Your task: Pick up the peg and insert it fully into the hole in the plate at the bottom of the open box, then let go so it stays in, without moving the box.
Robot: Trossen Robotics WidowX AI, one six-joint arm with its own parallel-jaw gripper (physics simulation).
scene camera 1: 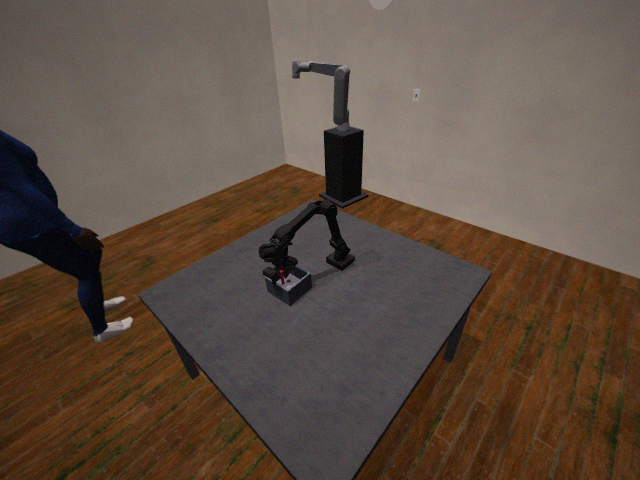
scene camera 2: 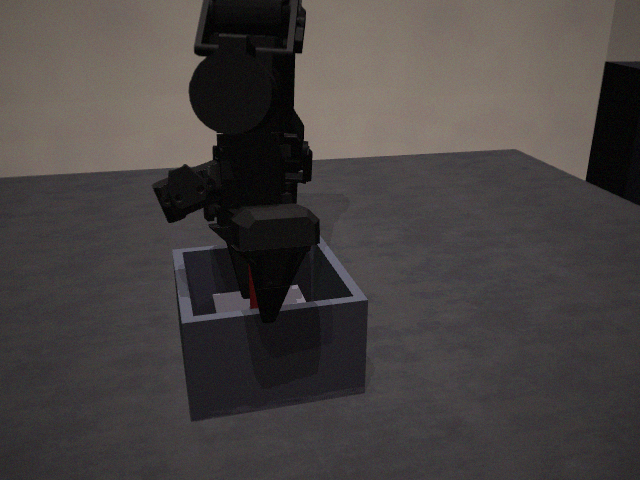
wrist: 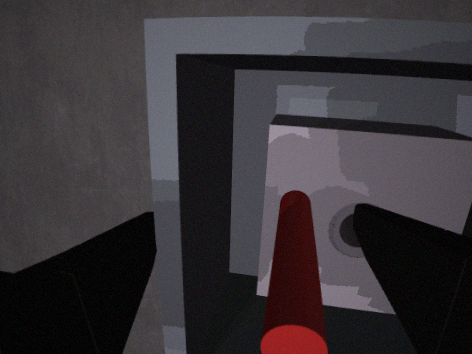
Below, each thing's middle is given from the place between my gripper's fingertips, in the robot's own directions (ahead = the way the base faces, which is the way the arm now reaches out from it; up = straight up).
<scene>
My gripper is now 50 mm past the grey box (scene camera 2: 234,363) and 30 mm above it. The rest, counted from my hand: pale plate (scene camera 2: 232,301): 50 mm below, 50 mm behind.
</scene>
